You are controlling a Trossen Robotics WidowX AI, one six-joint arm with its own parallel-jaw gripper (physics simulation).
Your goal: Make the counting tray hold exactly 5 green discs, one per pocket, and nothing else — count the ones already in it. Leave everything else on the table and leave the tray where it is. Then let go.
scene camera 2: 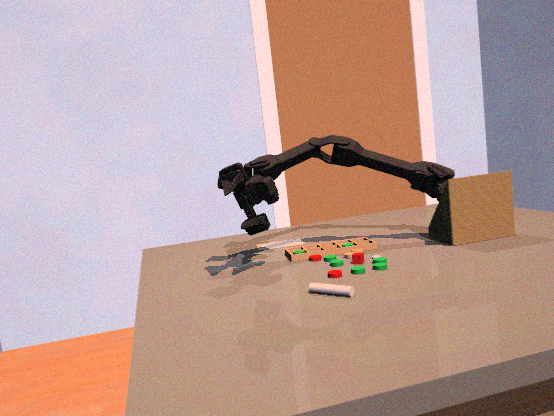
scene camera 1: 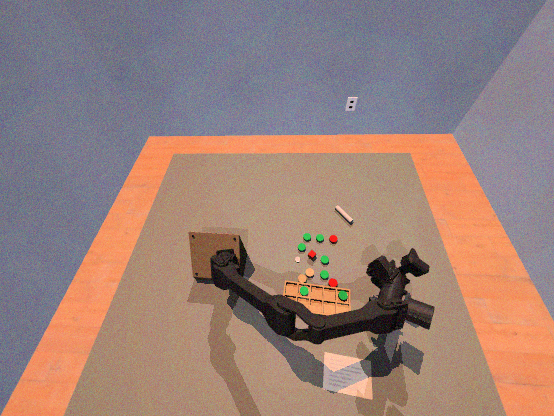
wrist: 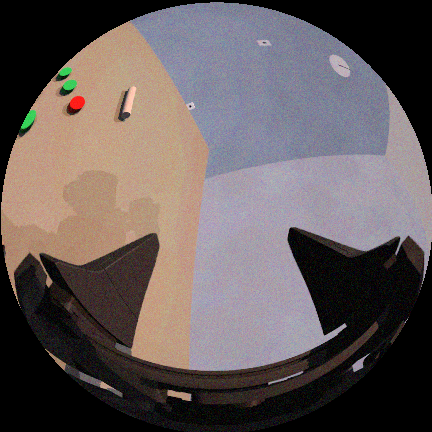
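The tan counting tray point(scene camera 1: 330, 292) point(scene camera 2: 292, 255) lies on the table. One green disc point(scene camera 1: 304, 290) point(scene camera 2: 347, 245) sits in a pocket second from the tray's left end in scene camera 1, and another green disc point(scene camera 1: 343, 295) point(scene camera 2: 299, 252) sits in the right end pocket of the same row. The arm partly hides the other row. Several loose green discs lie beyond the tray, among them one disc point(scene camera 1: 324, 274), another point(scene camera 1: 324, 260) and a third point(scene camera 1: 301, 247). My gripper point(scene camera 1: 398, 264) point(scene camera 2: 235, 210) point(wrist: 224, 237) is open and empty, high above the table, beyond the tray's right end.
A red disc point(scene camera 1: 333, 283) point(scene camera 2: 315, 258) lies close beside the tray; another red disc point(scene camera 1: 333, 239) point(wrist: 77, 103) is farther off. A red cube point(scene camera 1: 312, 254) point(scene camera 2: 358, 258), two tan discs point(scene camera 1: 310, 272) point(scene camera 1: 302, 278), a small white piece point(scene camera 1: 297, 259), a pale stick point(scene camera 1: 344, 214) point(wrist: 129, 100) and a paper sheet point(scene camera 1: 345, 386) also lie there.
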